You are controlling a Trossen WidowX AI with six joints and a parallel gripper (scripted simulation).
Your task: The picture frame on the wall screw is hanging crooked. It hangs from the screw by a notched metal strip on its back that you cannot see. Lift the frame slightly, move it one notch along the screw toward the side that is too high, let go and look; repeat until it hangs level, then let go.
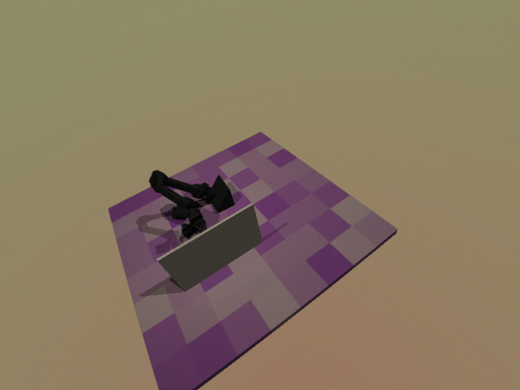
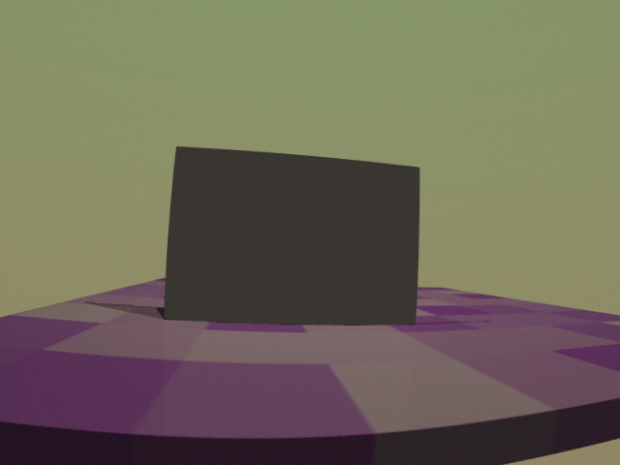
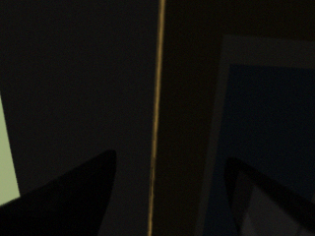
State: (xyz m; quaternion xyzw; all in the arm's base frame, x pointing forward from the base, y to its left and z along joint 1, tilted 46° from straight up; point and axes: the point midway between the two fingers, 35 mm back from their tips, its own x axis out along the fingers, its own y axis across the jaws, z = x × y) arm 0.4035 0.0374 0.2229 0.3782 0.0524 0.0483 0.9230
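My gripper tip is 50 mm above the picture frame, 10 mm to the right of it and 10 mm short of it. Round my gripper tip: wall panel: 60 mm below, 20 mm ahead, 10 mm to the left.
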